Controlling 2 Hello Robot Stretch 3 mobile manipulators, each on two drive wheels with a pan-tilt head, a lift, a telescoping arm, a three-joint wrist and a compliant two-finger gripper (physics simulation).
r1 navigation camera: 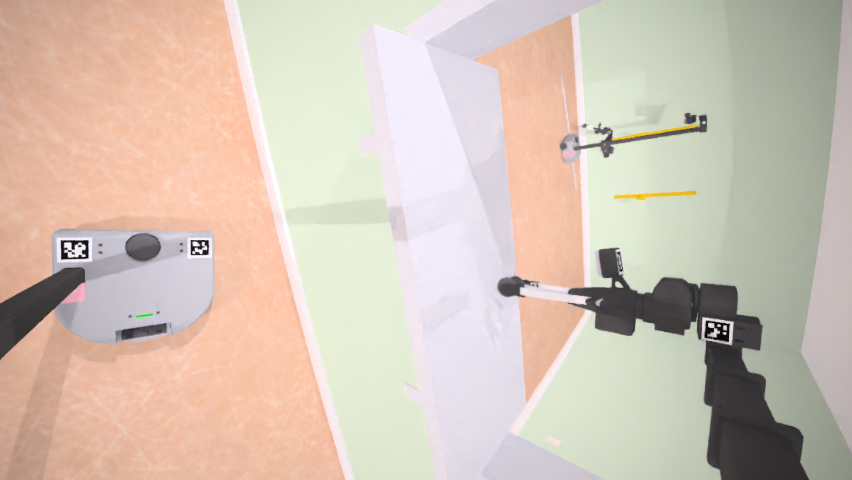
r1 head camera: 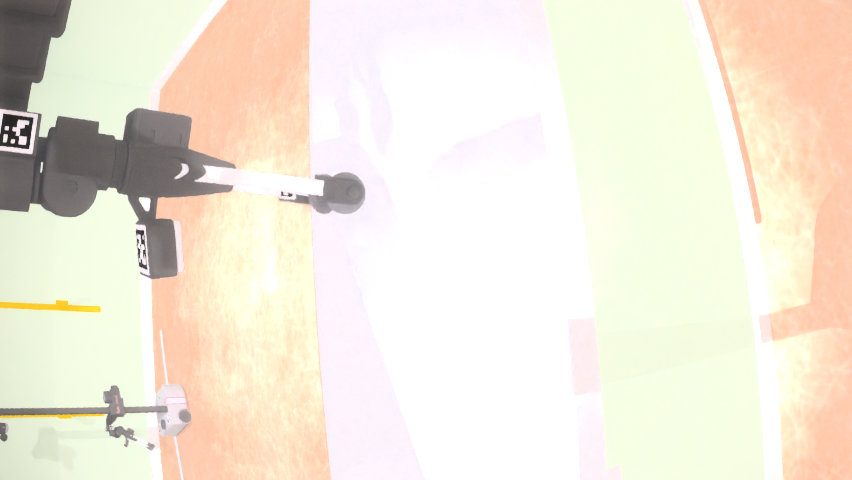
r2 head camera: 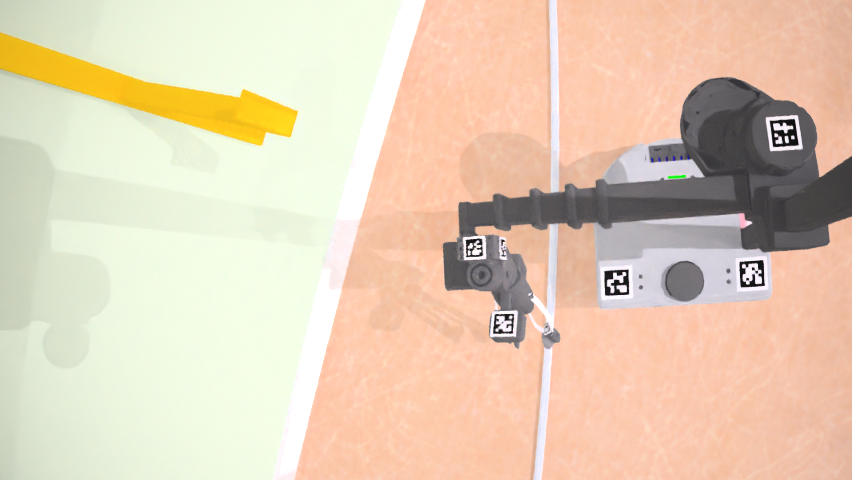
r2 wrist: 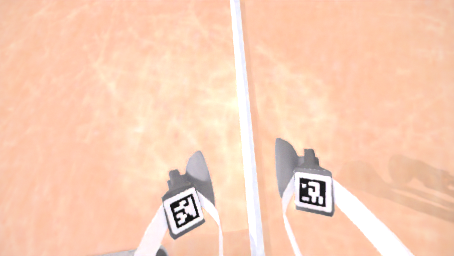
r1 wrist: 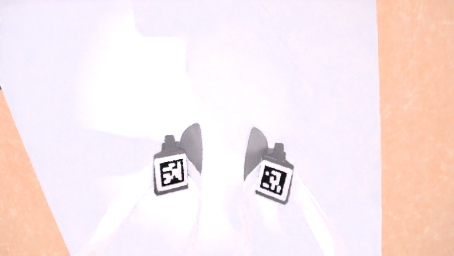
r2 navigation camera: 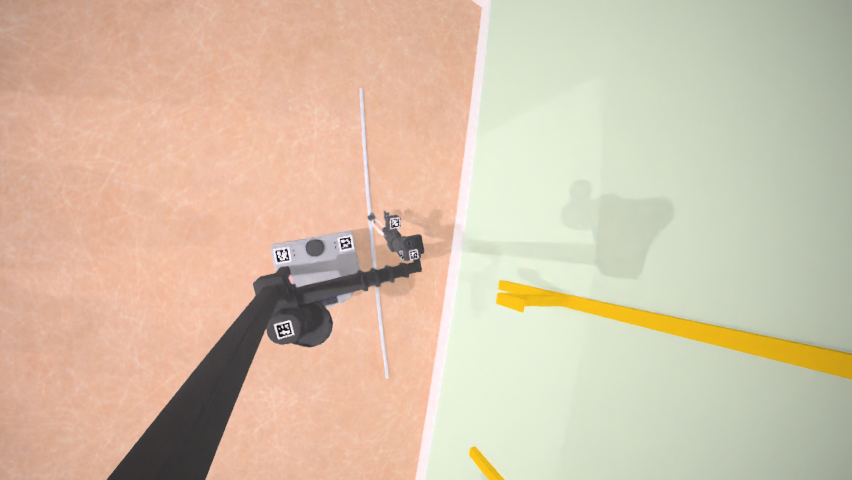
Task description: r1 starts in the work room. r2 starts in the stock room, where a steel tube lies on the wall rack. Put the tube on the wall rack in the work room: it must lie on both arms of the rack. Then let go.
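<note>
The steel tube [r1 head camera: 164, 363] [r1 navigation camera: 565, 104] [r2 head camera: 553, 89] [r2 navigation camera: 365, 155] [r2 wrist: 243, 100] lies on the stock room floor beside r2's base. r2's gripper [r2 head camera: 533, 341] [r2 navigation camera: 378, 215] [r2 wrist: 243, 170] is open and points down over the tube. In the r2 wrist view the tube runs between the two fingertips without contact; its height above the tube is hard to tell. r1's gripper [r1 head camera: 339, 192] [r1 navigation camera: 511, 286] [r1 wrist: 223, 150] is open and empty, over the pale ledge. The stock room rack [r1 head camera: 50, 307] [r1 navigation camera: 655, 194] [r2 head camera: 202, 113] [r2 navigation camera: 685, 329] is yellow. The work room rack does not show.
A wide pale ledge [r1 navigation camera: 453, 178] runs through the opening between the rooms, with side frames at both ends. r1's base [r1 navigation camera: 143, 292] stands on the work room side. r2's base [r1 head camera: 172, 411] [r1 navigation camera: 570, 147] [r2 head camera: 631, 256] [r2 navigation camera: 327, 262] stands close to the tube, near the stock room wall.
</note>
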